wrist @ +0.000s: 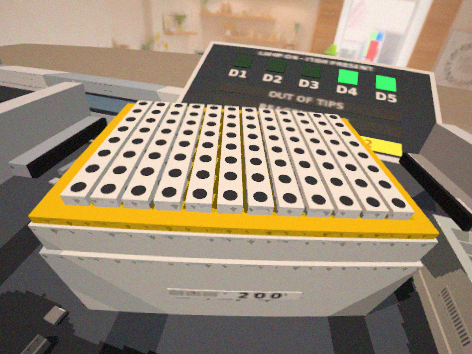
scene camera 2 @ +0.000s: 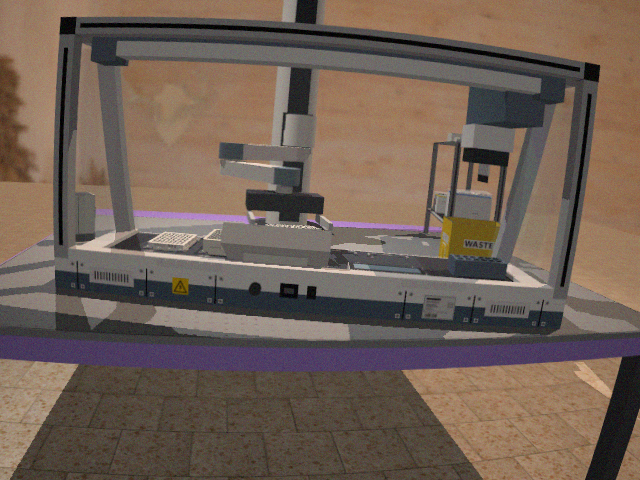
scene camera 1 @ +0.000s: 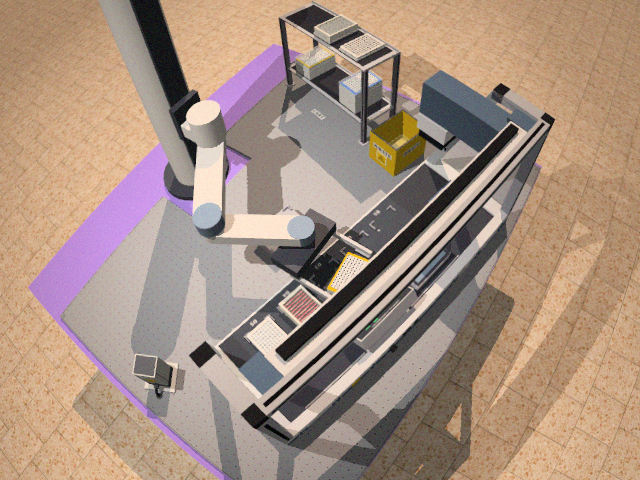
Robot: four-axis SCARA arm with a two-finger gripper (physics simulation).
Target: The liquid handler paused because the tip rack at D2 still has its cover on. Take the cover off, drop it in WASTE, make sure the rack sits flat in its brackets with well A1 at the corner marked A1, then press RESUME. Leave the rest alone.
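Places are measured from the arm's base along level axes (x ahead, y left, z up), in metres.
Where they show: gripper, fingertip midpoint: (wrist: 254,121) (scene camera 2: 292,226).
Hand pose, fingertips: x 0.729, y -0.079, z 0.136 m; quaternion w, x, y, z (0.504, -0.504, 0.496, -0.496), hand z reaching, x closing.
Each offset is from my fingertips to the centre of the thing. "spot": to the spot under its first point.
The tip rack @(0.012 m back, 0.004 m left, 0.035 m down) (scene camera 1: 348,271) (wrist: 235,250), white with a yellow top edge, stands near the D3 label, turned askew to the deck; its exact slot is unclear. Its holes show in the wrist view with no cover over them. Its bracket contact and A1 are not readable. My gripper (scene camera 2: 288,222) (wrist: 254,121) is open and empty, its fingers wide apart on either side of the rack; the arm hides them in scene camera 1. The yellow WASTE box (scene camera 1: 397,147) (scene camera 2: 470,236) has something pale inside, unclear. No RESUME label is legible.
The lamp panel @(spot: 0.092 m ahead, 0.041 m right, 0.004 m down) (wrist: 310,92) shows D4 and D5 green, D1 to D3 dark. A red-striped plate @(0.067 m back, 0.136 m right, 0.056 m down) (scene camera 1: 300,305) and white plate @(0.089 m back, 0.258 m right, 0.064 m down) (scene camera 1: 267,335) sit beside the rack. The gantry beam (scene camera 1: 398,240) overhangs the deck. A shelf rack @(spot: 0.286 m back, 0.497 m left, 0.074 m up) (scene camera 1: 364,105) stands behind WASTE.
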